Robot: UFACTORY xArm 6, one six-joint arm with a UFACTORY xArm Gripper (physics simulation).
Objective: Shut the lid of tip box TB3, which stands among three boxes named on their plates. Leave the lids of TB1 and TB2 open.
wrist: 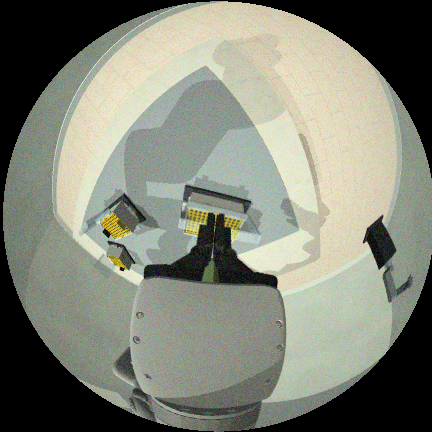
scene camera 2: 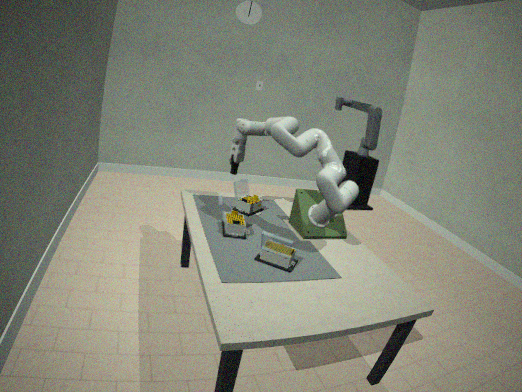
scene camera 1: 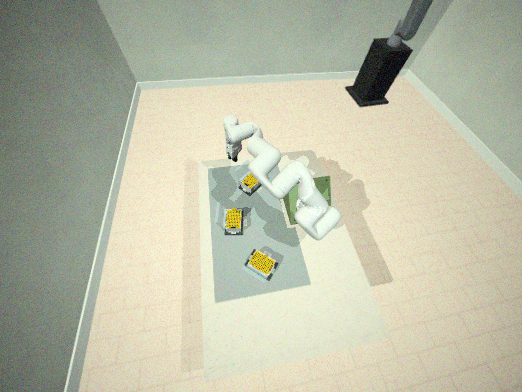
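Where they show: gripper, fingertip midpoint: point(wrist: 214, 222) point(scene camera 2: 233, 174) point(scene camera 1: 234, 160); arm's base at its link origin: point(scene camera 2: 318, 216).
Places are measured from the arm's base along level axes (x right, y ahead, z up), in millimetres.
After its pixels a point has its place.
TB3 point(scene camera 1: 249, 188) point(scene camera 2: 249, 205) @[y 298, x 203, z -36 mm] point(wrist: 220, 202) @[y 292, x 305, z -63 mm] is the box nearest my gripper, with a yellow tip rack inside. Its clear lid point(scene camera 2: 241, 188) @[y 309, x 329, z 11 mm] point(wrist: 252, 236) @[y 284, x 362, z 55 mm] stands open on the gripper's side. My gripper point(scene camera 1: 233, 159) @[y 360, x 354, z 82 mm] point(scene camera 2: 234, 172) @[y 360, x 354, z 82 mm] point(wrist: 214, 222) @[y 360, x 354, z 82 mm] is shut and empty. It hangs above and beyond the lid; a gap shows between them in scene camera 2. TB1 point(scene camera 1: 233, 220) point(scene camera 2: 234, 229) @[y 455, x -38, z -54 mm] point(wrist: 129, 214) @[y 416, x 77, z -65 mm], the middle box, and TB2 point(scene camera 1: 261, 262) point(scene camera 2: 276, 257) @[y 364, x -291, z -48 mm] point(wrist: 116, 250) @[y 370, x -204, z -59 mm], the farthest box, have open lids. The name plates are not legible.
The boxes stand on a grey mat point(scene camera 1: 225, 275) @[y 537, x -265, z -88 mm] point(scene camera 2: 235, 267) @[y 527, x -290, z -88 mm] point(wrist: 155, 115) @[y 525, x 328, z -88 mm] on a pale table point(scene camera 1: 280, 325) @[y 319, x -552, z -91 mm] point(scene camera 2: 320, 312) @[y 324, x -597, z -91 mm]. The arm's green base point(scene camera 1: 325, 185) @[y -133, x 66, z 66 mm] point(scene camera 2: 302, 220) @[y 99, x -11, z -18 mm] is beside the mat. A black pedestal point(scene camera 1: 381, 70) point(scene camera 2: 360, 172) point(wrist: 381, 243) with another arm stands beyond the table.
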